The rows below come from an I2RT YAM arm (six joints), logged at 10 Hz.
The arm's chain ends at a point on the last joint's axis. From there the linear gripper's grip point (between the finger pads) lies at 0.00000 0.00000 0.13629 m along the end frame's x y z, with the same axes.
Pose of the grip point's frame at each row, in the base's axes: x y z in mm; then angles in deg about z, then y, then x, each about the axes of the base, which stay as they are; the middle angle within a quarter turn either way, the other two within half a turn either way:
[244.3 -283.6 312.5 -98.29 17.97 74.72]
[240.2 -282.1 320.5 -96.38 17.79 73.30]
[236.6 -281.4 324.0 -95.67 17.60 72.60]
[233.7 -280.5 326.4 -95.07 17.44 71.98]
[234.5 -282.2 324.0 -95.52 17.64 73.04]
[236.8 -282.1 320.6 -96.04 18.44 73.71]
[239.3 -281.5 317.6 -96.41 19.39 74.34]
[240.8 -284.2 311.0 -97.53 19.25 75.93]
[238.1 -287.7 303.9 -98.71 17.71 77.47]
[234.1 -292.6 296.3 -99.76 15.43 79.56]
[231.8 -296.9 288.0 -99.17 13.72 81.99]
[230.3 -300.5 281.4 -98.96 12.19 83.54]
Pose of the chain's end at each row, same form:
[202.3 -158.5 278.3 -98.29 17.97 74.72]
[198.6 -157.8 283.2 -96.38 17.79 73.30]
[195.4 -157.4 285.2 -95.67 17.60 72.60]
[192.9 -156.9 286.2 -95.07 17.44 71.98]
[193.2 -158.0 286.1 -95.52 17.64 73.04]
[193.7 -158.0 284.3 -96.04 18.44 73.71]
[194.1 -157.7 282.9 -96.41 19.39 74.34]
[195.9 -159.4 279.7 -97.53 19.25 75.93]
[196.6 -161.0 275.7 -98.71 17.71 77.47]
[197.8 -163.4 272.5 -99.76 15.43 79.56]
[199.5 -165.8 269.6 -99.17 13.72 81.99]
[201.5 -168.1 266.4 -98.96 12.19 83.54]

